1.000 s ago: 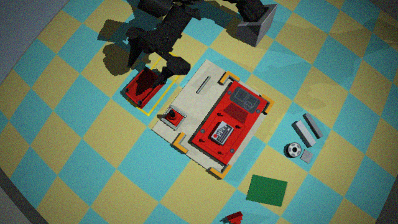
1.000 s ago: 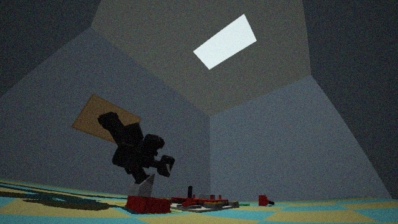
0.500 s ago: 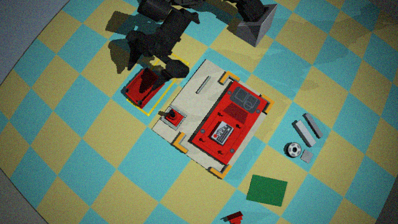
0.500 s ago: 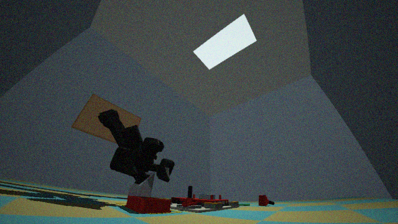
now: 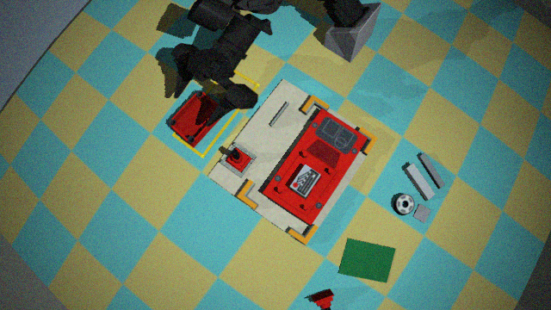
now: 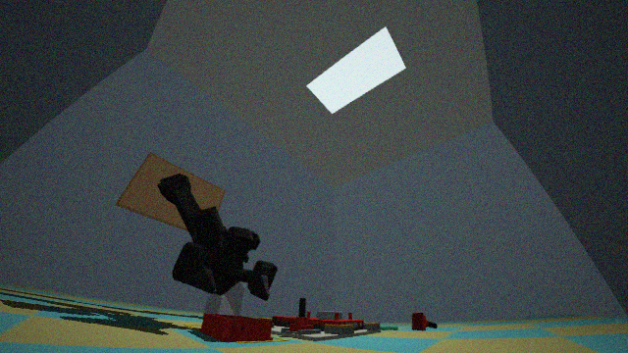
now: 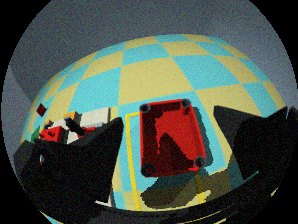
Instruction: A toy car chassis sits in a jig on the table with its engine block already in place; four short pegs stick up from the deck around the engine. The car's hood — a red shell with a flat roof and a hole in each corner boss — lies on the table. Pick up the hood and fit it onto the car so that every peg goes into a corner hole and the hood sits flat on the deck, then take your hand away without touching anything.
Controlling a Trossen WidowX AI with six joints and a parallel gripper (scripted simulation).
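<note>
Now: the red hood 50 mm below my gripper tip. From my gripper tip the other things lie so: grey engine block 250 mm to the left, 30 mm below, 30 mm behind; jig 210 mm to the left, 60 mm behind, 40 mm below.
</note>
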